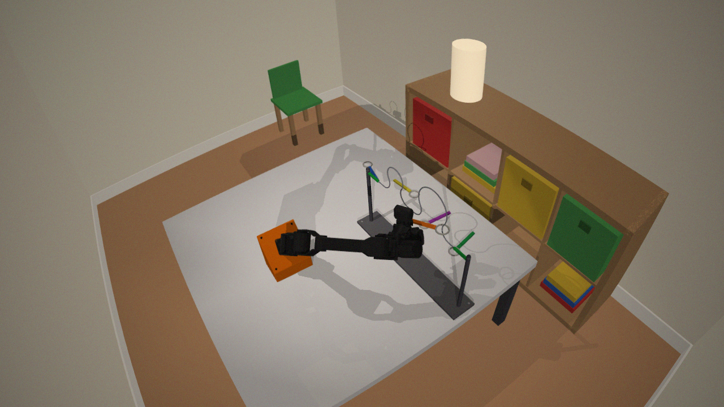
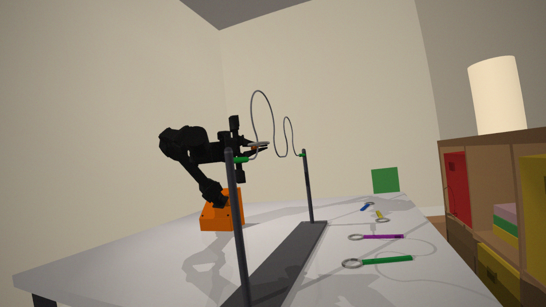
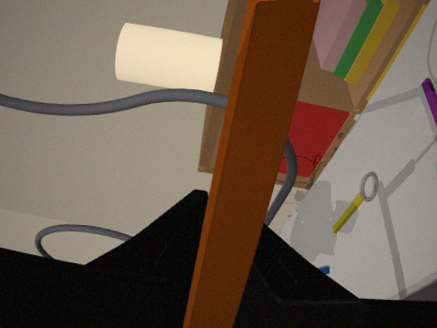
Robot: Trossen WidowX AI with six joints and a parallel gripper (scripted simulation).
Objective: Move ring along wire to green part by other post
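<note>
The ring with orange handle lies 90 mm to the right of my gripper tip and 20 mm ahead of it. Also, from my gripper tip: purple-handled ring (320 mm below, 220 mm ahead, 180 mm to the left); green-handled ring (320 mm below, 250 mm ahead, 10 mm to the right).
</note>
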